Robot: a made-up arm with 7 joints. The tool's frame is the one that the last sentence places.
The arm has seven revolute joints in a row. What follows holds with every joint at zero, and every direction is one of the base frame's. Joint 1 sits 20 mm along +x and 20 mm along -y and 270 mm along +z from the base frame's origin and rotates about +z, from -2.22 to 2.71 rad. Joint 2 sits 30 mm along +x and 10 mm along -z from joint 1 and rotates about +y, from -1.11 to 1.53 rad. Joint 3 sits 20 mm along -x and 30 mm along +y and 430 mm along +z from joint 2 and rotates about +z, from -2.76 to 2.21 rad. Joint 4 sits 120 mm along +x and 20 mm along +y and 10 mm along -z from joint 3 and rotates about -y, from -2.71 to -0.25 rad. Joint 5 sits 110 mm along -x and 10 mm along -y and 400 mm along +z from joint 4 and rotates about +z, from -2.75 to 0.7 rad. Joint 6 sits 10 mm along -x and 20 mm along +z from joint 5 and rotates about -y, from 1.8 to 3.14 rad. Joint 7 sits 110 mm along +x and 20 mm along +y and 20 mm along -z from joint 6 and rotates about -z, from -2.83 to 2.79 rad. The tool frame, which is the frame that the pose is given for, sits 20 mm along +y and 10 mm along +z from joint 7; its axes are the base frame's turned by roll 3.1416, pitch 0 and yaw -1.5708 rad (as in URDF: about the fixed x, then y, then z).
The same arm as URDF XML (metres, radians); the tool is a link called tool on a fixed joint. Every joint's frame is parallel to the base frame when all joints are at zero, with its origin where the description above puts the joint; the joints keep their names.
<robot name="arm">
<joint name="tool_fixed" type="fixed"><parent link="link7"/><child link="tool"/><origin xyz="0 0.02 0.01" rpy="-3.1416 0 -1.5708"/></joint>
<joint name="joint 7" type="revolute"><parent link="link6"/><child link="link7"/><origin xyz="0.11 0.02 -0.02" rpy="0 0 0"/><axis xyz="0 0 -1"/><limit lower="-2.83" upper="2.79"/></joint>
<joint name="joint 6" type="revolute"><parent link="link5"/><child link="link6"/><origin xyz="-0.01 0 0.02" rpy="0 0 0"/><axis xyz="0 -1 0"/><limit lower="1.8" upper="3.14"/></joint>
<joint name="joint 5" type="revolute"><parent link="link4"/><child link="link5"/><origin xyz="-0.11 -0.01 0.4" rpy="0 0 0"/><axis xyz="0 0 1"/><limit lower="-2.75" upper="0.7"/></joint>
<joint name="joint 4" type="revolute"><parent link="link3"/><child link="link4"/><origin xyz="0.12 0.02 -0.01" rpy="0 0 0"/><axis xyz="0 -1 0"/><limit lower="-2.71" upper="-0.25"/></joint>
<joint name="joint 3" type="revolute"><parent link="link2"/><child link="link3"/><origin xyz="-0.02 0.03 0.43" rpy="0 0 0"/><axis xyz="0 0 1"/><limit lower="-2.76" upper="2.21"/></joint>
<joint name="joint 2" type="revolute"><parent link="link1"/><child link="link2"/><origin xyz="0.03 0 -0.01" rpy="0 0 0"/><axis xyz="0 1 0"/><limit lower="-1.11" upper="1.53"/></joint>
<joint name="joint 1" type="revolute"><parent link="base"/><child link="link1"/><origin xyz="0.02 -0.02 0.27" rpy="0 0 0"/><axis xyz="0 0 1"/><limit lower="-2.22" upper="2.71"/></joint>
<link name="base"/>
<link name="link1"/>
<link name="link2"/>
<link name="link3"/>
<link name="link4"/>
<link name="link5"/>
<link name="link6"/>
<link name="link7"/>
<link name="tool"/>
</robot>

